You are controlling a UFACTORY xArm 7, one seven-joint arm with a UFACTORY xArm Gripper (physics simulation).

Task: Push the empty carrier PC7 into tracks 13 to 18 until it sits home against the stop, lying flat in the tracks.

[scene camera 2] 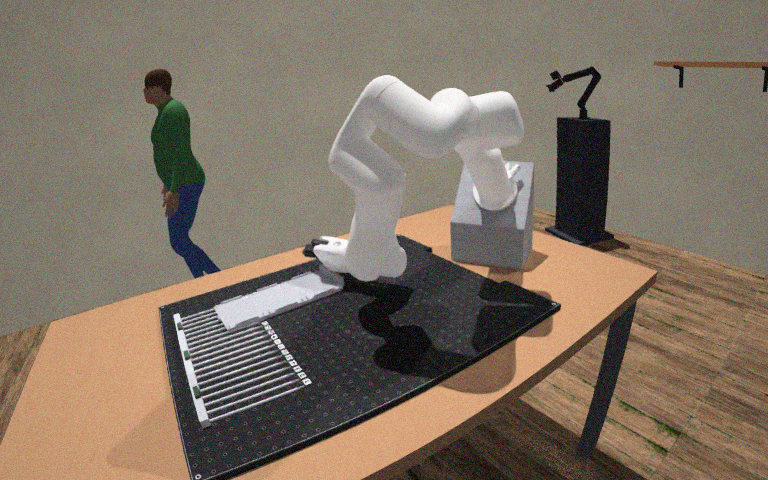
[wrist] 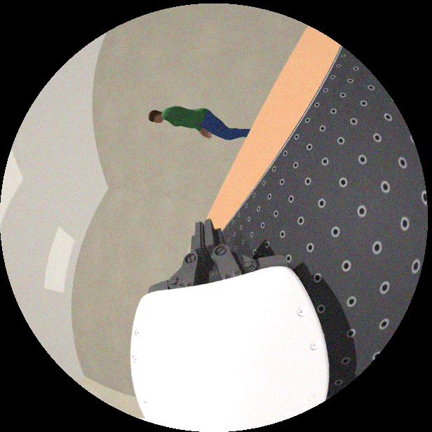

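Pixels of known places: gripper, fingertip midpoint: (scene camera 2: 305,250); arm's base, origin of the base link: (scene camera 2: 495,190).
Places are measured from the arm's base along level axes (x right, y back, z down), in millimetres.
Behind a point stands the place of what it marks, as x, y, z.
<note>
The light grey carrier PC7 (scene camera 2: 277,298) @[-49, -624, 168] lies over the entry part of the back tracks, with a gap between its leading end and the white stop bar (scene camera 2: 191,372) @[-313, -812, 163]. Whether it lies fully flat cannot be told. The parallel tracks (scene camera 2: 256,403) @[-419, -682, 175] have small white labels (scene camera 2: 286,350) @[-267, -617, 179] at their entry ends; their numbers are too small to read. My gripper (scene camera 2: 308,249) @[106, -528, 115] (wrist: 207,230) is shut and empty, low and turned sideways, with its fingers towards the back edge of the board. Its white body is at the carrier's trailing end, partly hiding it; contact cannot be told. The carrier does not show in the wrist view.
The black perforated board (scene camera 2: 339,362) @[-340, -521, 179] (wrist: 345,225) lies on the orange-brown table (scene camera 2: 84,362) @[-171, -1132, 192] (wrist: 280,120). The grey arm pedestal (scene camera 2: 489,246) @[-55, -52, 137] stands at the back right. A person in green (scene camera 2: 172,141) (wrist: 185,116) is beyond the table. A black stand (scene camera 2: 583,175) is behind at right.
</note>
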